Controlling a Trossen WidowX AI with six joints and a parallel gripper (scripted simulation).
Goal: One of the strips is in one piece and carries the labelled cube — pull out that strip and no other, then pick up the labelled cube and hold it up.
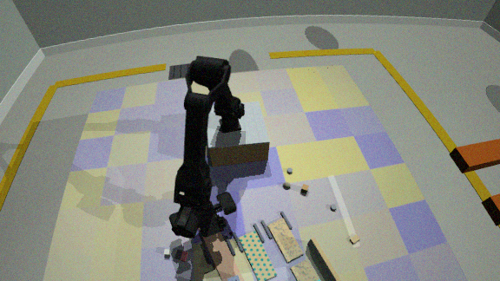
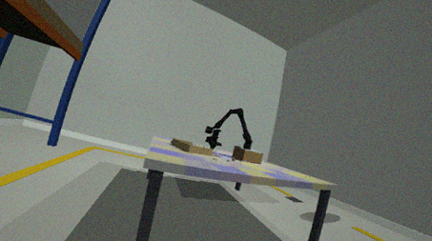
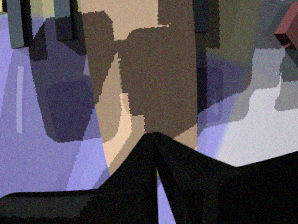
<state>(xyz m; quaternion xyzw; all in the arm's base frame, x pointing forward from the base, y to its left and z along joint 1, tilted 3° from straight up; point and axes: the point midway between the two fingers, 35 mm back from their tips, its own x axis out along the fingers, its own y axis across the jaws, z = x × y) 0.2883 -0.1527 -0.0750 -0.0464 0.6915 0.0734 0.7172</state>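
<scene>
Now: the grey-blue cube marked n 19 cm ahead of my gripper tip, 4 cm to the left of it and 1 cm above it. Round my gripper tip: pink block: 9 cm to the right, 8 cm ahead.
</scene>
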